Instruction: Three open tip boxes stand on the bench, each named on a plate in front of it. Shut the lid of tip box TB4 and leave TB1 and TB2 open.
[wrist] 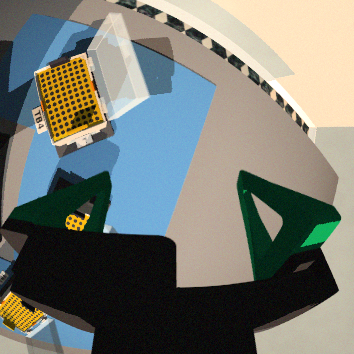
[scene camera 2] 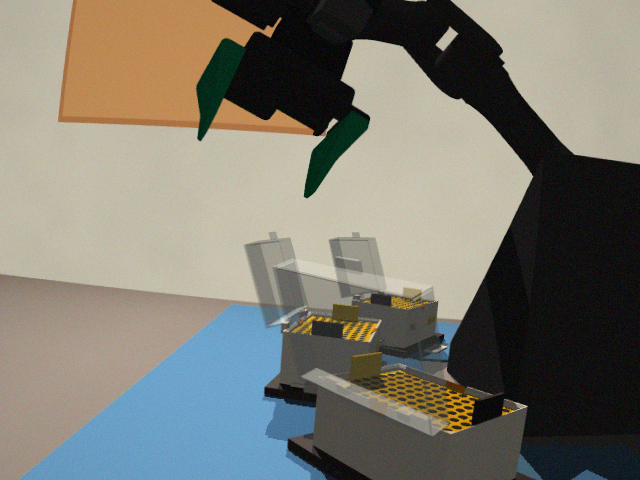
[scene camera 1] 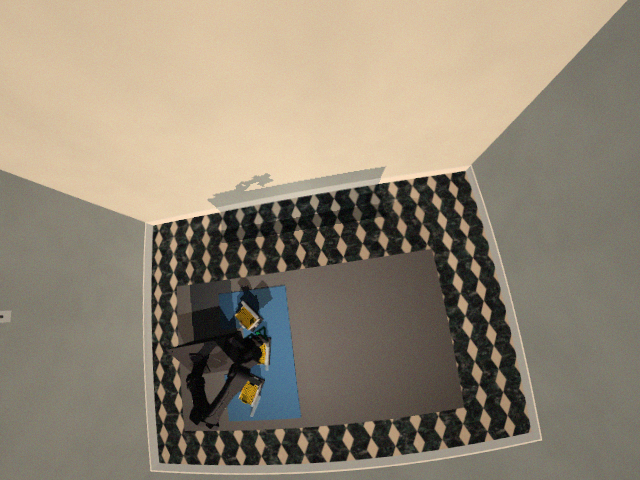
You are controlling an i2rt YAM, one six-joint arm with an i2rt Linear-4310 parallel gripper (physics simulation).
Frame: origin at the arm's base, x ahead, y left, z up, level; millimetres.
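Seen in the pictures: gripper, fingertip midpoint: (wrist: 173, 177) (scene camera 2: 256, 166) (scene camera 1: 258, 330); arm's base, link origin: (scene camera 2: 631, 288) (scene camera 1: 200, 362).
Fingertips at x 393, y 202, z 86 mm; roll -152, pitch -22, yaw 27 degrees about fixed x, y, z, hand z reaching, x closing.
Observation:
Pixels of each thing's top centre, then the offset from my fingertips to it. Level surfaces: height alone.
- Tip box TB4, top centre: (scene camera 2: 423, 373) (wrist: 65, 91) (scene camera 1: 244, 318) 135 mm down, 139 mm back, 48 mm left
- middle box, top centre: (scene camera 2: 337, 312) (wrist: 61, 245) (scene camera 1: 257, 354) 135 mm down, 60 mm back, 156 mm right
- far box, top centre: (scene camera 2: 398, 291) (wrist: 16, 318) (scene camera 1: 247, 393) 135 mm down, 125 mm back, 378 mm right
- blue mat, surface height: 210 mm down
- grey-brown bench, surface height: 213 mm down
Tip box TB4 (scene camera 1: 246, 317) (scene camera 2: 372, 444) (wrist: 70, 97), named on its plate (wrist: 38, 120) in the wrist view, has a yellow rack of tips. Its clear lid (scene camera 1: 253, 310) (scene camera 2: 403, 281) (wrist: 117, 65) stands open on the side away from the arm base. The middle box (scene camera 1: 264, 353) (scene camera 2: 330, 356) (wrist: 76, 222) and the far box (scene camera 1: 250, 393) (scene camera 2: 403, 322) (wrist: 22, 312) are TB1 and TB2; which is which I cannot read. Their lids stand open. My gripper (scene camera 1: 260, 333) (scene camera 2: 253, 167) (wrist: 173, 177) is open and empty, high above the boxes. Its left finger hides part of the middle box in the wrist view.
The boxes stand on a blue mat (scene camera 1: 284, 392) (scene camera 2: 155, 403) (wrist: 170, 125) on a grey-brown bench (scene camera 1: 372, 335). The black arm and base (scene camera 2: 578, 310) stand close by the boxes. An orange board (scene camera 2: 129, 67) hangs on the wall.

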